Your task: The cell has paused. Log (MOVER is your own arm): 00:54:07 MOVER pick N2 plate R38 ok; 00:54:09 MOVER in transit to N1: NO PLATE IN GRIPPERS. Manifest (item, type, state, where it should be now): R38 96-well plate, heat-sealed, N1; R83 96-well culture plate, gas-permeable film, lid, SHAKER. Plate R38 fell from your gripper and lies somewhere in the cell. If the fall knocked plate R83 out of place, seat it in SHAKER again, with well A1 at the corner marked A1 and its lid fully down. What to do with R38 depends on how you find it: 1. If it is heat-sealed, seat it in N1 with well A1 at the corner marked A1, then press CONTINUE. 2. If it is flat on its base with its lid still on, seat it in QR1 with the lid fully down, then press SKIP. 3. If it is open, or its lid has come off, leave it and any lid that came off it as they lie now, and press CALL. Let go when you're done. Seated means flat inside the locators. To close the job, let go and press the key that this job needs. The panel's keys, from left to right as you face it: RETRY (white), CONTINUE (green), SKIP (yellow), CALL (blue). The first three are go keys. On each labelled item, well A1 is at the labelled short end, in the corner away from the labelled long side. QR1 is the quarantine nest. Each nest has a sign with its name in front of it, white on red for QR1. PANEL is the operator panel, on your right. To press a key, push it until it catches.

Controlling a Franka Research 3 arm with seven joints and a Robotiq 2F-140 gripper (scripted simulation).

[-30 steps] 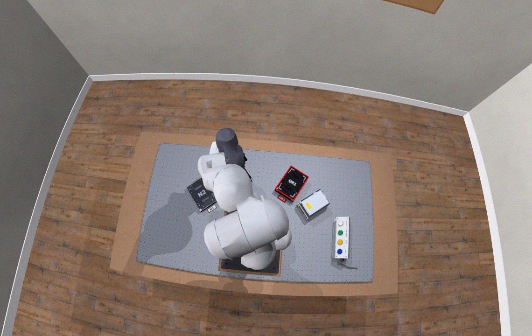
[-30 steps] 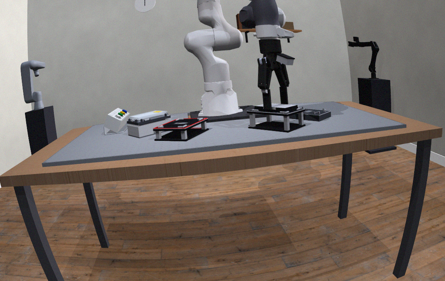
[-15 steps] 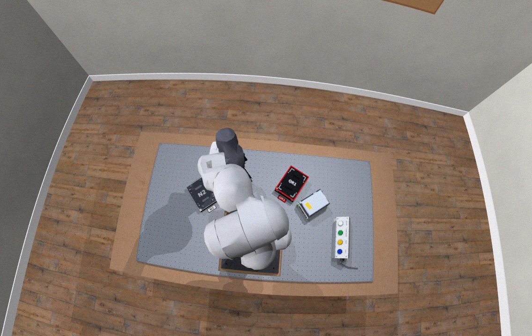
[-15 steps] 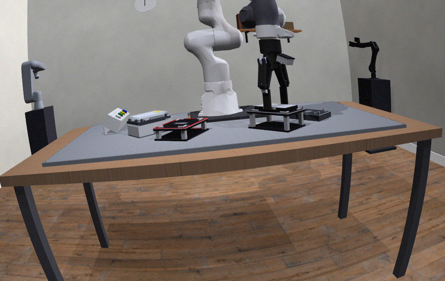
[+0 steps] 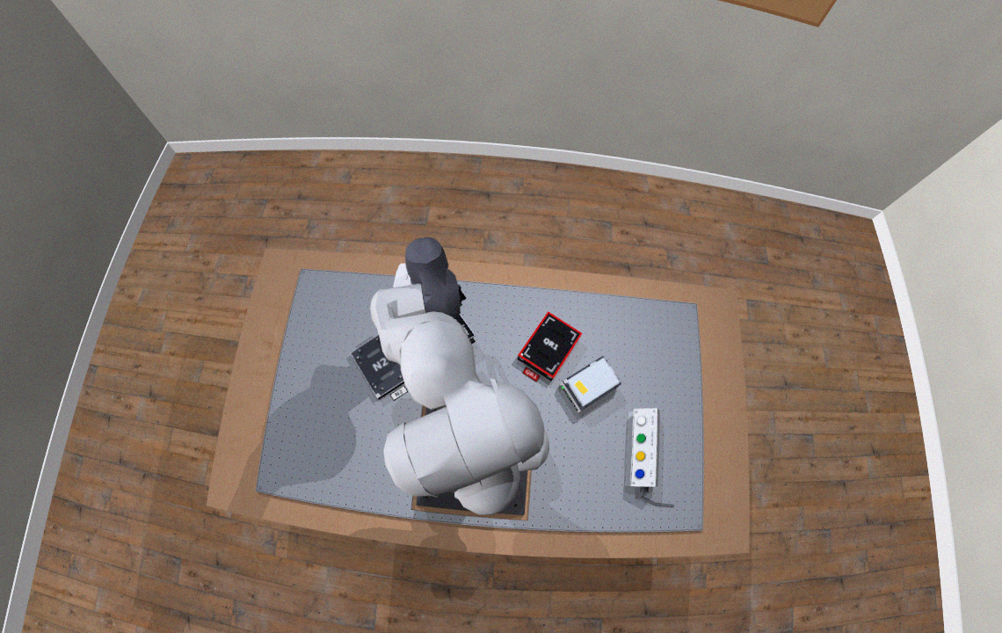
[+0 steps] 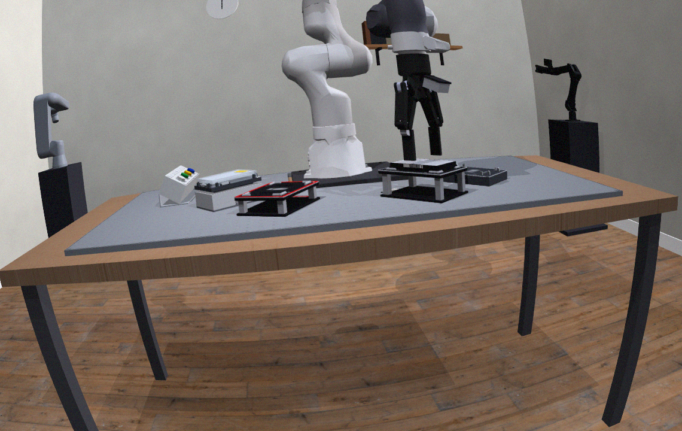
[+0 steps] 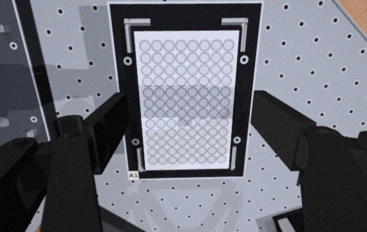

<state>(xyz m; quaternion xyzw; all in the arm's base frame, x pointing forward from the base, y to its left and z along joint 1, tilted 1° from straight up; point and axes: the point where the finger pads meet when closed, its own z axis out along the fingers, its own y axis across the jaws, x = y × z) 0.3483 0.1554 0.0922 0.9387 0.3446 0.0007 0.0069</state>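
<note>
My gripper is now 4 cm above the plate R38. Also, from my hand: N1 nest 5 cm below; then QR1 nest 3 cm behind, 32 cm to the right, 7 cm below; then retry key 24 cm behind, 59 cm to the right, 4 cm below.
</note>
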